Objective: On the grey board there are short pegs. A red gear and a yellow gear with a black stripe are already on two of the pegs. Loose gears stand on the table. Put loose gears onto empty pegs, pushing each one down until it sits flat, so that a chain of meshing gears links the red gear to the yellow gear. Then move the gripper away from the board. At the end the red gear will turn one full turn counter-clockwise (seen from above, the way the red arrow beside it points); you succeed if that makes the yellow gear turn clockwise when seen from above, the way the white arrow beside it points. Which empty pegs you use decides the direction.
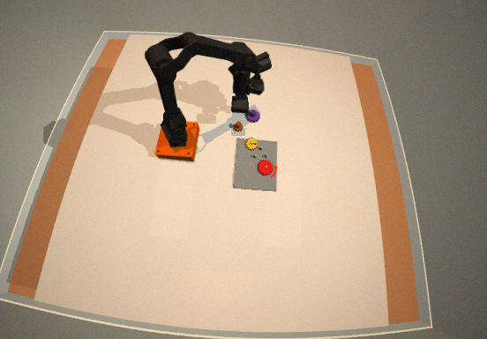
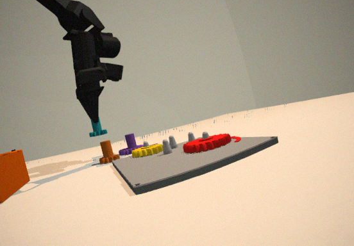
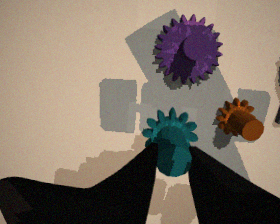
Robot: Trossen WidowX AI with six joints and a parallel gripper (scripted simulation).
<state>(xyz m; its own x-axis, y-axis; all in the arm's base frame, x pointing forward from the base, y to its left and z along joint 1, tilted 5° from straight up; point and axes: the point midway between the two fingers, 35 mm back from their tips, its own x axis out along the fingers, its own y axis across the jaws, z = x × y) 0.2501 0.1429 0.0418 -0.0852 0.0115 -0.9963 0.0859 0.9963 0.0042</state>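
Right now my gripper tip is 260 mm to the left of the red gear, 90 mm short of it and 60 mm above it. Round my gripper tip: purple gear (60 mm below, 60 mm ahead, 20 mm to the right); orange gear (80 mm to the right, 60 mm below); teal gear (10 mm below).
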